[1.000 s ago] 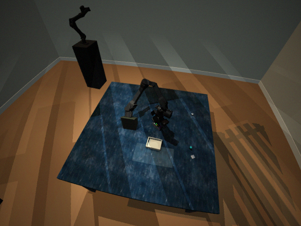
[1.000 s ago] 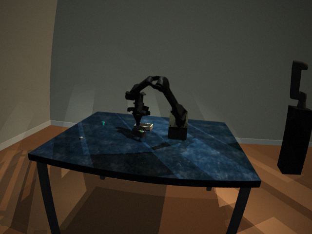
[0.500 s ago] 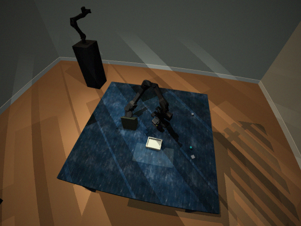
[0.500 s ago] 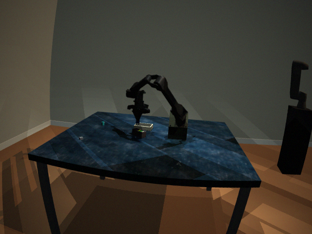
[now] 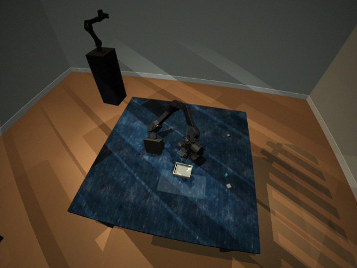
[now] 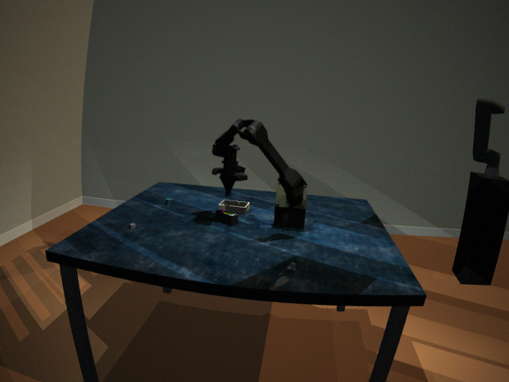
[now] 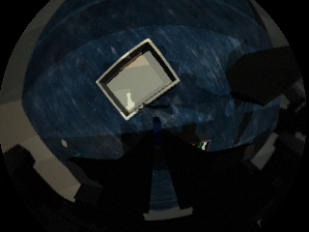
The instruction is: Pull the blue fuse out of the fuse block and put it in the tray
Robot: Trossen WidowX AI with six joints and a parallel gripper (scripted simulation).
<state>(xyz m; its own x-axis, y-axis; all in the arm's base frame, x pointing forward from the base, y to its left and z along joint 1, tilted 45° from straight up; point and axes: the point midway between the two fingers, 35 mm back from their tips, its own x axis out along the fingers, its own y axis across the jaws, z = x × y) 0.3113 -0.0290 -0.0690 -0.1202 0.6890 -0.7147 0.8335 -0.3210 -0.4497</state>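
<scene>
Now: the white tray 1 cm behind my gripper tip, 8 cm to the right of it and 10 cm below it.
</scene>
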